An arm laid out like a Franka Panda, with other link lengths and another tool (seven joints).
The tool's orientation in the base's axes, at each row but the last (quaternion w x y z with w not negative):
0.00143, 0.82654, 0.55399, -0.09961
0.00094, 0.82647, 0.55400, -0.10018
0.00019, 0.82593, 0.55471, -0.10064
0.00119, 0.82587, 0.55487, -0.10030
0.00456, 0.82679, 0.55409, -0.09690
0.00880, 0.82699, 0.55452, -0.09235
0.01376, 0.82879, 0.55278, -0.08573
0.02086, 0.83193, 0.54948, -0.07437
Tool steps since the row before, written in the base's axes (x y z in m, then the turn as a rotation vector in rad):
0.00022, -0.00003, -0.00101, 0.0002, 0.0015, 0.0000
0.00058, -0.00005, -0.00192, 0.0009, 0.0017, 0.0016
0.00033, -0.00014, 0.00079, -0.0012, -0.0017, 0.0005
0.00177, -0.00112, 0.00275, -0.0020, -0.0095, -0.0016
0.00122, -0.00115, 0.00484, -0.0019, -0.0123, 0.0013
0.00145, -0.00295, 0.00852, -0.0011, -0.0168, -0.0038
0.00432, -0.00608, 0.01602, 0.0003, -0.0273, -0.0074
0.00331, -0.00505, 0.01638, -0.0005, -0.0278, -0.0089
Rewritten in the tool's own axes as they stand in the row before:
0.00022, 0.00032, 0.00096, 0.0014, -0.0004, -0.0002
0.00049, 0.00076, 0.00179, 0.0016, 0.0000, -0.0019
-0.00014, 0.00027, -0.00081, -0.0021, -0.0005, -0.0001
-0.00084, 0.00175, -0.00286, -0.0092, 0.0020, 0.0030
-0.00140, 0.00108, -0.00481, -0.0122, 0.0029, 0.0004
-0.00355, 0.00172, -0.00824, -0.0152, 0.0058, 0.0059
-0.00646, 0.00518, -0.01561, -0.0237, 0.0114, 0.0105
-0.00573, 0.00426, -0.01593, -0.0242, 0.0109, 0.0121

